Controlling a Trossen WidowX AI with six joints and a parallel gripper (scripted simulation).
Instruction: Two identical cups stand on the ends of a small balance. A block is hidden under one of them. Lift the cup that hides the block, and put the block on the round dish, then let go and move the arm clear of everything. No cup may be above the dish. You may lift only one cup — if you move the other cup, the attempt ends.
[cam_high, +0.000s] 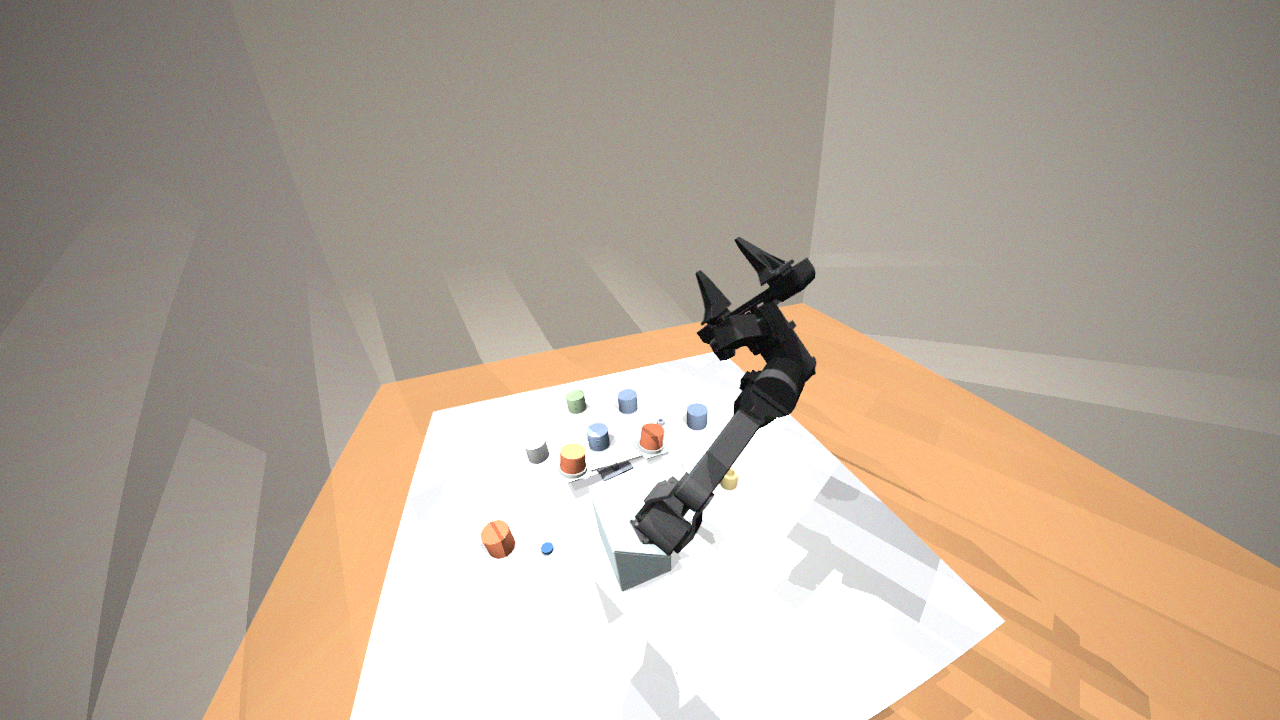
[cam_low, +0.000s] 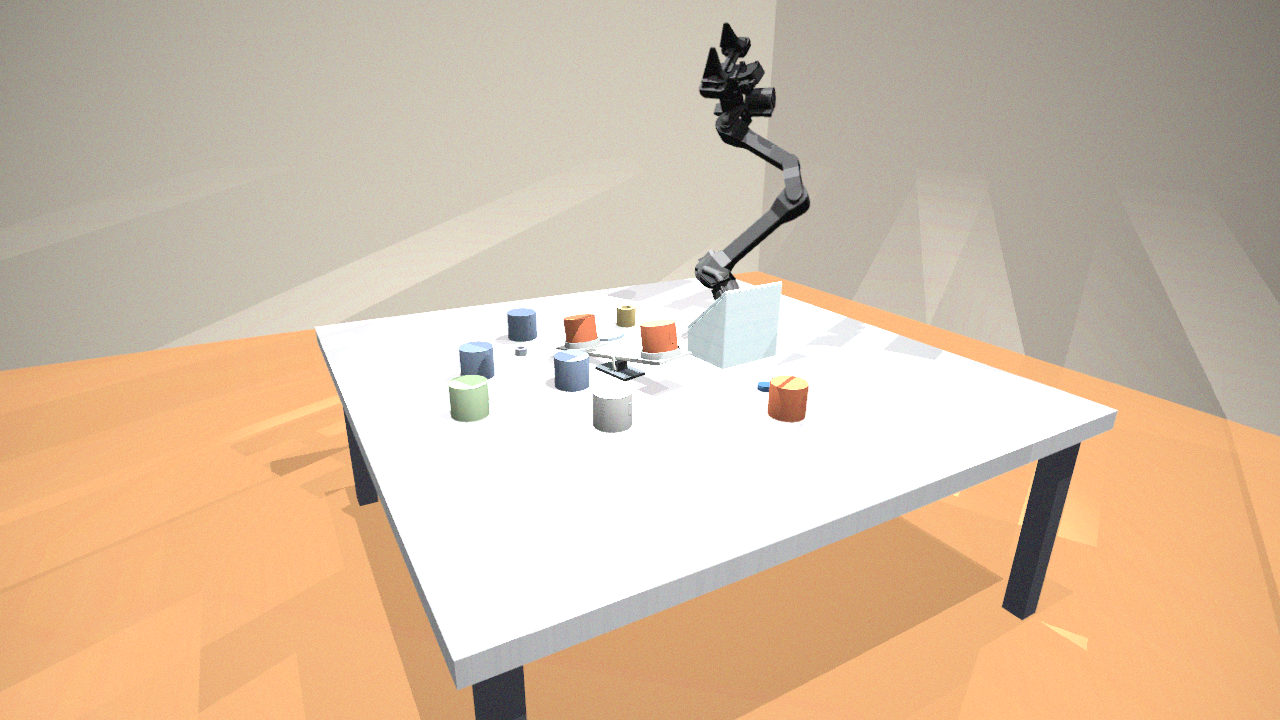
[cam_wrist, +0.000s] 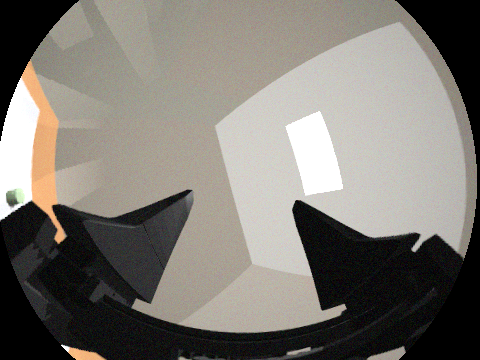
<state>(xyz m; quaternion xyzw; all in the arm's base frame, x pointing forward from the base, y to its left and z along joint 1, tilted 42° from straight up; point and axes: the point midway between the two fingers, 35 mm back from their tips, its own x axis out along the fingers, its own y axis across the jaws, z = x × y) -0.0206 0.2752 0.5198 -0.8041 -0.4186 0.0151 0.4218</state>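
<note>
Now: the grey block 350 mm ahead of my gripper tip, 50 mm to the right of it and 650 mm below it. Also, from my gripper tip: balance: 340 mm ahead, 80 mm to the left, 660 mm below; pale blue round dish: 220 mm ahead, 150 mm to the right, 690 mm below; small blue disc: 170 mm ahead, 340 mm to the left, 690 mm below.
</note>
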